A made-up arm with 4 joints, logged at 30 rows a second.
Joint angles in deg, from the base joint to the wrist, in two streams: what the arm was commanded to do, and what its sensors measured. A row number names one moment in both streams.
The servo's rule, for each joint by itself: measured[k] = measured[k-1] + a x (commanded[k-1-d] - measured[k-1]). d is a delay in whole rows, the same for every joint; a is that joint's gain. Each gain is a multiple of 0.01, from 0.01 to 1. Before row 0 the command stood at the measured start. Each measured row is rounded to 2 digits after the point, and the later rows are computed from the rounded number. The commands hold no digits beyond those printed.
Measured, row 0:
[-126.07, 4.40, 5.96, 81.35]
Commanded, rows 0 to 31:
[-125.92, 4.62, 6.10, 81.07]
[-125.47, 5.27, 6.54, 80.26]
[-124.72, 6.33, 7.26, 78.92]
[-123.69, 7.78, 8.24, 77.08]
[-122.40, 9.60, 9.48, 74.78]
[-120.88, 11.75, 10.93, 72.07]
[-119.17, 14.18, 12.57, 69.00]
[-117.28, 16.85, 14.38, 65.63]
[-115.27, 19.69, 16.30, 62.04]
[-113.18, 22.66, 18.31, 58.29]
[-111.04, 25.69, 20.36, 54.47]
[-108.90, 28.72, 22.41, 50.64]
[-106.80, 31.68, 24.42, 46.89]
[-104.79, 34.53, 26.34, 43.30]
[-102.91, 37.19, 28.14, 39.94]
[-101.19, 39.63, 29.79, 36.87]
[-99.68, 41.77, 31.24, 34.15]
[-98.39, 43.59, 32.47, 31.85]
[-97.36, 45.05, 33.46, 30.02]
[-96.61, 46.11, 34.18, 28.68]
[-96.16, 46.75, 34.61, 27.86]
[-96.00, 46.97, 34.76, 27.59]
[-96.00, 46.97, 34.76, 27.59]
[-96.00, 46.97, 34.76, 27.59]
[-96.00, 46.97, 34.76, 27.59]
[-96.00, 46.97, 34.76, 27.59]
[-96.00, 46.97, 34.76, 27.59]
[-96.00, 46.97, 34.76, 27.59]
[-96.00, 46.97, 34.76, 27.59]
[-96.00, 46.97, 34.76, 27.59]
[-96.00, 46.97, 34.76, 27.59]
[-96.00, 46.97, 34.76, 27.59]
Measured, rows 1 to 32:
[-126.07, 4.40, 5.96, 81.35]
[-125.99, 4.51, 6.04, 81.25]
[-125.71, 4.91, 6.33, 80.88]
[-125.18, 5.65, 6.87, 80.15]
[-124.38, 6.76, 7.66, 79.01]
[-123.31, 8.24, 8.72, 77.44]
[-122.00, 10.07, 10.00, 75.45]
[-120.47, 12.21, 11.49, 73.06]
[-118.75, 14.62, 13.17, 70.31]
[-116.87, 17.26, 14.99, 67.25]
[-114.88, 20.07, 16.92, 63.93]
[-112.81, 22.99, 18.92, 60.43]
[-110.70, 25.97, 20.94, 56.81]
[-108.59, 28.94, 22.96, 53.14]
[-106.54, 31.85, 24.92, 49.50]
[-104.58, 34.63, 26.79, 45.96]
[-102.75, 37.23, 28.53, 42.60]
[-101.09, 39.59, 30.10, 39.47]
[-99.63, 41.67, 31.47, 36.65]
[-98.40, 43.43, 32.62, 34.20]
[-97.43, 44.82, 33.52, 32.16]
[-96.74, 45.82, 34.15, 30.57]
[-96.34, 46.42, 34.50, 29.47]
[-96.16, 46.71, 34.65, 28.77]
[-96.07, 46.85, 34.71, 28.33]
[-96.03, 46.91, 34.74, 28.06]
[-96.01, 46.94, 34.75, 27.89]
[-96.00, 46.96, 34.76, 27.78]
[-96.00, 46.97, 34.76, 27.71]
[-96.00, 46.97, 34.76, 27.67]
[-96.00, 46.97, 34.76, 27.64]
[-96.00, 46.97, 34.76, 27.62]
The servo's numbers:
d 1
a 0.54 0.52 0.58 0.37

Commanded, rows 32 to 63:
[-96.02, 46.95, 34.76, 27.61]
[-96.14, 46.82, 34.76, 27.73]
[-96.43, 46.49, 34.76, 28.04]
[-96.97, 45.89, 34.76, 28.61]
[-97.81, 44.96, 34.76, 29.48]
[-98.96, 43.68, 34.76, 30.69]
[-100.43, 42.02, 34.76, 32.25]
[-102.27, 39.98, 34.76, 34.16]
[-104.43, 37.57, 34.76, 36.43]
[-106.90, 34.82, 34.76, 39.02]
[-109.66, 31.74, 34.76, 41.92]
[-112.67, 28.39, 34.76, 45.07]
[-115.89, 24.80, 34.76, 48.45]
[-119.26, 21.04, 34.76, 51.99]
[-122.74, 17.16, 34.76, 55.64]
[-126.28, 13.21, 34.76, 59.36]
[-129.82, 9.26, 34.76, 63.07]
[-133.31, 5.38, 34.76, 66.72]
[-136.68, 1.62, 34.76, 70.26]
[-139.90, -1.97, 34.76, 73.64]
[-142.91, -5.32, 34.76, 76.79]
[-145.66, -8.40, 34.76, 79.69]
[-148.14, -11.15, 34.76, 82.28]
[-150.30, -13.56, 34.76, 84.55]
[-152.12, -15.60, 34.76, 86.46]
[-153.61, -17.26, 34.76, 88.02]
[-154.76, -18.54, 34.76, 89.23]
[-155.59, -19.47, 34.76, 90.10]
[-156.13, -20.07, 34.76, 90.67]
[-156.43, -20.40, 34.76, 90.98]
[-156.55, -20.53, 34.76, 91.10]
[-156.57, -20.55, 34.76, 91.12]
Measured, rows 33 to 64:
[-96.00, 46.97, 34.76, 27.61]
[-96.01, 46.96, 34.76, 27.61]
[-96.08, 46.89, 34.76, 27.65]
[-96.27, 46.68, 34.76, 27.79]
[-96.65, 46.27, 34.76, 28.09]
[-97.28, 45.59, 34.76, 28.60]
[-98.19, 44.60, 34.76, 29.37]
[-99.40, 43.26, 34.76, 30.44]
[-100.95, 41.55, 34.76, 31.82]
[-102.83, 39.48, 34.76, 33.53]
[-105.03, 37.06, 34.76, 35.56]
[-107.53, 34.29, 34.76, 37.91]
[-110.31, 31.22, 34.76, 40.56]
[-113.32, 27.88, 34.76, 43.48]
[-116.53, 24.32, 34.76, 46.63]
[-119.88, 20.60, 34.76, 49.96]
[-123.34, 16.76, 34.76, 53.44]
[-126.84, 12.86, 34.76, 57.00]
[-130.33, 8.97, 34.76, 60.60]
[-133.76, 5.15, 34.76, 64.17]
[-137.08, 1.45, 34.76, 67.67]
[-140.23, -2.07, 34.76, 71.04]
[-143.16, -5.36, 34.76, 74.24]
[-145.85, -8.37, 34.76, 77.21]
[-148.25, -11.07, 34.76, 79.93]
[-150.34, -13.43, 34.76, 82.35]
[-152.11, -15.42, 34.76, 84.45]
[-153.54, -17.04, 34.76, 86.22]
[-154.65, -18.30, 34.76, 87.66]
[-155.45, -19.22, 34.76, 88.77]
[-155.98, -19.83, 34.76, 89.59]
[-156.29, -20.19, 34.76, 90.15]

